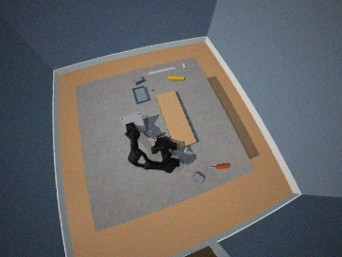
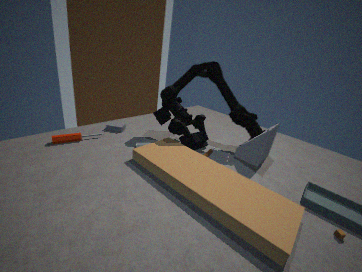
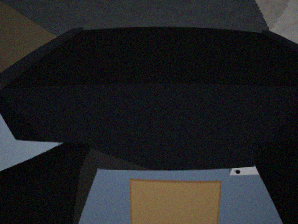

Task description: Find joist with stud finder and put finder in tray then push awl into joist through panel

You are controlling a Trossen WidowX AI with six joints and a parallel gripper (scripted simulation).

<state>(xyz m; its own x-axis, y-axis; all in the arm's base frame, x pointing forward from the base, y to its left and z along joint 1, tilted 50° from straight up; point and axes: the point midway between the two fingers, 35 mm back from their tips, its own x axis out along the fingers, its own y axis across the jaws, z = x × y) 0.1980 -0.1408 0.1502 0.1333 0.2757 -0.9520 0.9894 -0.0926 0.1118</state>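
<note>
My gripper tip is 20 mm past the black stud finder and 10 mm above it. The rest, counted from my gripper tip: tray 490 mm to the left, 50 mm below, 50 mm behind; awl 60 mm below, 50 mm to the left, 30 mm behind; small grey block 370 mm to the right, 160 mm ahead, 50 mm below.
</note>
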